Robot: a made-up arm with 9 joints. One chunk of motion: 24 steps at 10 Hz.
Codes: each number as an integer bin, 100 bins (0 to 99) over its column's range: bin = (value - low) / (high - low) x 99, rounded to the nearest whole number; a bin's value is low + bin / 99 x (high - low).
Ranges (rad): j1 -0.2..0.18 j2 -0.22..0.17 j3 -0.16..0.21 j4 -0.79..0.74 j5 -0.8..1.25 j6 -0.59..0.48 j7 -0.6..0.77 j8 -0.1..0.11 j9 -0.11..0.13
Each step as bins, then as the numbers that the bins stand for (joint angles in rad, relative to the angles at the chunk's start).
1 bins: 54 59 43 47 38 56 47 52 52
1 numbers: 0.0073 0.0124 0.0007 -0.0636 -0.0131 0.0153 0.0504 0.0103 0.0161
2 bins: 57 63 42 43 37 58 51 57 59
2 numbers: 0.0188 0.0282 -0.0030 -0.1255 -0.0338 0.0369 0.1058 0.0209 0.0330
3 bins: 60 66 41 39 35 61 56 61 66
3 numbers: 0.0303 0.0400 -0.0068 -0.1873 -0.0753 0.0693 0.1749 0.0294 0.0500
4 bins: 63 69 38 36 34 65 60 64 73
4 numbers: 0.0418 0.0518 -0.0180 -0.2336 -0.0960 0.1125 0.2303 0.0358 0.0670
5 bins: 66 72 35 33 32 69 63 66 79
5 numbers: 0.0533 0.0636 -0.0292 -0.2800 -0.1374 0.1558 0.2718 0.0400 0.0815
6 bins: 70 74 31 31 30 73 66 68 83
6 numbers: 0.0687 0.0715 -0.0441 -0.3109 -0.1788 0.1990 0.3133 0.0442 0.0912
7 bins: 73 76 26 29 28 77 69 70 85
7 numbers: 0.0802 0.0794 -0.0628 -0.3418 -0.2202 0.2422 0.3548 0.0485 0.0961
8 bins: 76 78 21 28 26 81 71 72 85
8 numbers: 0.0917 0.0873 -0.0815 -0.3573 -0.2616 0.2855 0.3825 0.0527 0.0961
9 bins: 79 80 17 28 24 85 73 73 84
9 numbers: 0.1032 0.0952 -0.0965 -0.3573 -0.3030 0.3287 0.4102 0.0548 0.0936
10 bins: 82 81 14 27 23 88 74 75 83
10 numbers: 0.1147 0.0991 -0.1077 -0.3727 -0.3237 0.3611 0.4240 0.0591 0.0912
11 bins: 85 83 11 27 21 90 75 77 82
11 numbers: 0.1263 0.1070 -0.1189 -0.3727 -0.3652 0.3827 0.4379 0.0633 0.0888
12 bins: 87 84 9 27 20 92 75 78 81
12 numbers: 0.1339 0.1109 -0.1264 -0.3727 -0.3859 0.4043 0.4379 0.0655 0.0864
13 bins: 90 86 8 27 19 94 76 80 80
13 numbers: 0.1455 0.1188 -0.1301 -0.3727 -0.4066 0.4260 0.4517 0.0697 0.0839
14 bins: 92 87 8 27 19 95 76 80 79
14 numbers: 0.1531 0.1227 -0.1301 -0.3727 -0.4066 0.4368 0.4517 0.0697 0.0815
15 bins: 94 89 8 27 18 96 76 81 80
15 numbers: 0.1608 0.1306 -0.1301 -0.3727 -0.4273 0.4476 0.4517 0.0718 0.0839
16 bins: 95 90 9 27 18 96 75 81 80
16 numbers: 0.1646 0.1345 -0.1264 -0.3727 -0.4273 0.4476 0.4379 0.0718 0.0839
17 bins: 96 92 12 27 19 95 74 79 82
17 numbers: 0.1685 0.1424 -0.1152 -0.3727 -0.4066 0.4368 0.4240 0.0676 0.0888
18 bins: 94 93 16 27 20 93 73 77 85
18 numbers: 0.1608 0.1464 -0.1002 -0.3727 -0.3859 0.4152 0.4102 0.0633 0.0961
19 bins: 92 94 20 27 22 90 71 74 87
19 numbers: 0.1531 0.1503 -0.0853 -0.3727 -0.3444 0.3827 0.3825 0.0570 0.1009
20 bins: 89 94 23 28 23 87 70 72 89
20 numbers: 0.1416 0.1503 -0.0740 -0.3573 -0.3237 0.3503 0.3687 0.0527 0.1058
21 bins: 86 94 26 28 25 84 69 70 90
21 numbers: 0.1301 0.1503 -0.0628 -0.3573 -0.2823 0.3179 0.3548 0.0485 0.1082
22 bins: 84 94 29 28 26 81 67 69 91
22 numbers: 0.1224 0.1503 -0.0516 -0.3573 -0.2616 0.2855 0.3272 0.0464 0.1106
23 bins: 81 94 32 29 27 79 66 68 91
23 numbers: 0.1109 0.1503 -0.0404 -0.3418 -0.2409 0.2638 0.3133 0.0442 0.1106
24 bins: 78 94 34 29 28 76 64 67 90
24 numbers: 0.0994 0.1503 -0.0329 -0.3418 -0.2202 0.2314 0.2857 0.0421 0.1082
